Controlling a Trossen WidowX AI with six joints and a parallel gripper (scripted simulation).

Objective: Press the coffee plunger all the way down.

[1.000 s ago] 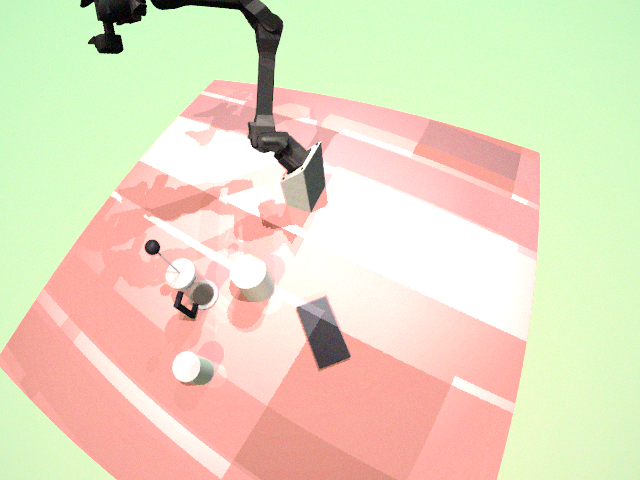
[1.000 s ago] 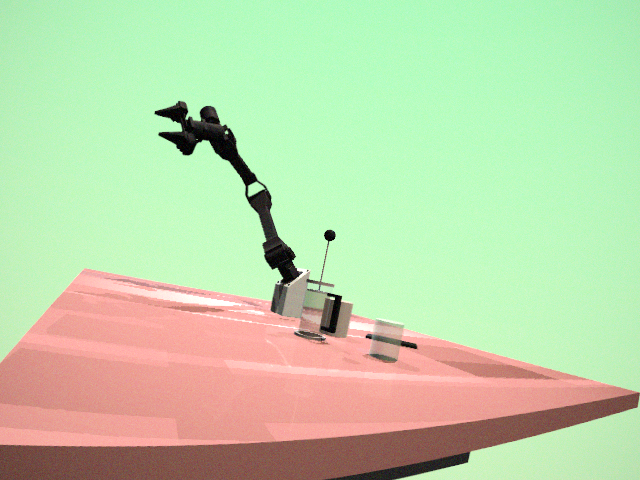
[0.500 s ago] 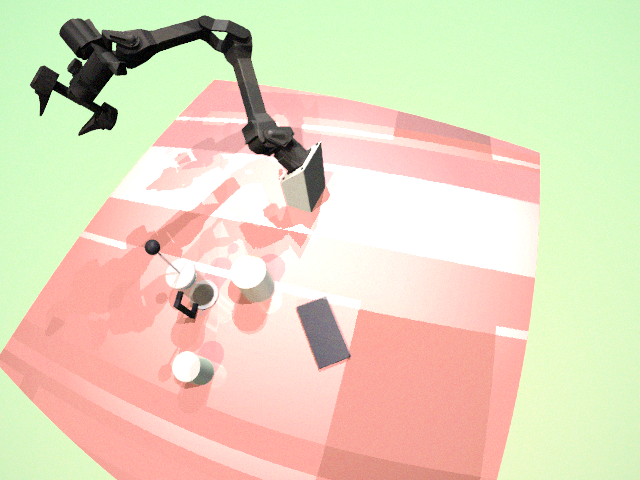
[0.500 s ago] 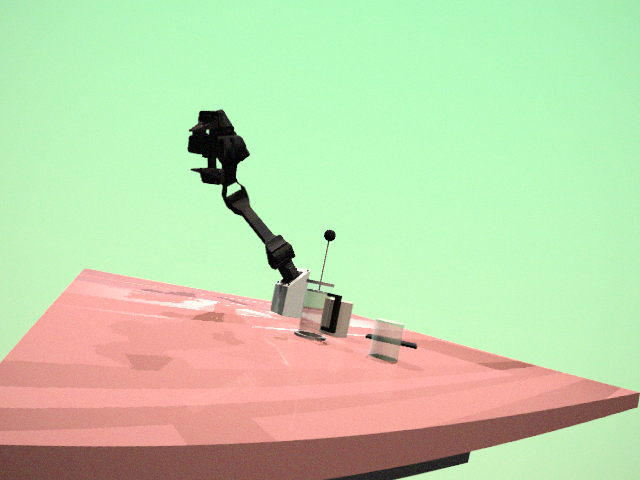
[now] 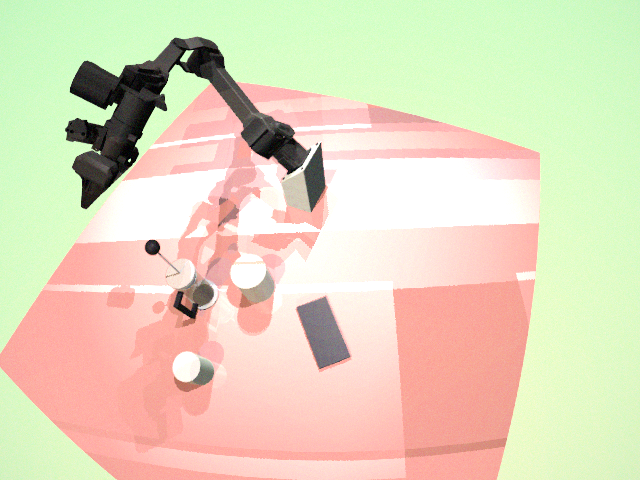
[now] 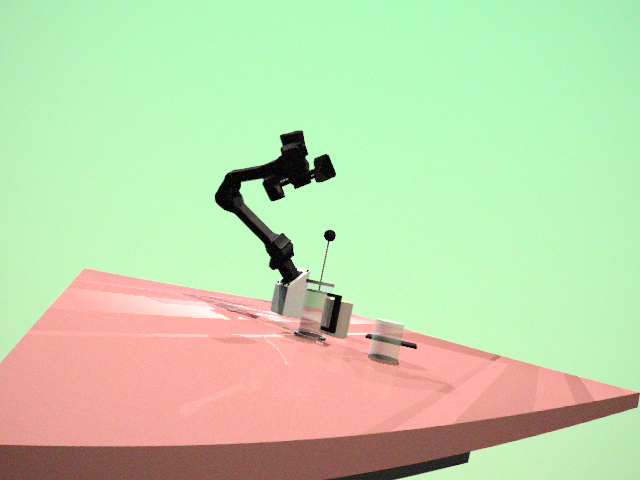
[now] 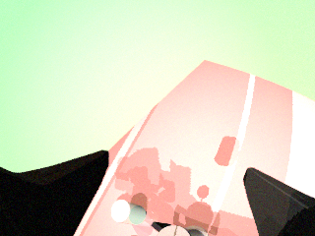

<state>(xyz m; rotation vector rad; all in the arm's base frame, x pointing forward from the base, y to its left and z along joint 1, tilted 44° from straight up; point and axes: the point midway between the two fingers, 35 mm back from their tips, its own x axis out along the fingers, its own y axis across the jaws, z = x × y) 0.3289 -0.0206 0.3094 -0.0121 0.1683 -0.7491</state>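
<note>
Right now the coffee press is 3 cm ahead of my gripper tip, 11 cm to the left of it and 22 cm below it. Also, from my gripper tip: white cylinder 5 cm behind, 23 cm to the left, 30 cm below.
</note>
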